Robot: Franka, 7 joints.
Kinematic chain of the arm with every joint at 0, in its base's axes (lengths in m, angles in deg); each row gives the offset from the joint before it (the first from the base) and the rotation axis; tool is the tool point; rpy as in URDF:
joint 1: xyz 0 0 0.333 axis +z
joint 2: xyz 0 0 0 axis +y
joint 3: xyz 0 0 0.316 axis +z
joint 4: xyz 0.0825 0 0 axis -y
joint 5: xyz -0.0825 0 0.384 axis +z
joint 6: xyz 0 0 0 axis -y
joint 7: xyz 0.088 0 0 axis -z
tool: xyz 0 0 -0.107 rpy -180 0 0
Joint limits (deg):
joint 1: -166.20..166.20
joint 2: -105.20..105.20
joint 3: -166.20..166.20
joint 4: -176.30..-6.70
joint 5: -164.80..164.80
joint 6: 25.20..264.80
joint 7: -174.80..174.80
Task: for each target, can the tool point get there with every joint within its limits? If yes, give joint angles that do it. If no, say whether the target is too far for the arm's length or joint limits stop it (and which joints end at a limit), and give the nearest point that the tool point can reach.
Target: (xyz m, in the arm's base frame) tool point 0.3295 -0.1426 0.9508
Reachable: yes | joints 74.60 -23.01 -80.99 -61.71 96.36 54.07 5.70
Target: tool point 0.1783 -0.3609 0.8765
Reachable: yes | joints 6.28 -9.10 -43.86 -82.14 60.21 239.02 -104.51
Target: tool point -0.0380 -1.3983 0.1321
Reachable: no: too far | nearest point -0.0231 -0.8489 0.2110 | short by 0.555 m
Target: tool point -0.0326 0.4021 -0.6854
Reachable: no: too far | nearest point -0.0289 0.3560 -0.3556 | short by 0.333 m
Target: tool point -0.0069 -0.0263 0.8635
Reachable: yes | joints 110.85 -68.21 2.52 -96.36 -2.31 61.63 -114.73
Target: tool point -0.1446 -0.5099 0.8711
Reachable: yes | joints -56.33 70.21 -139.12 -74.13 58.95 115.85 20.53
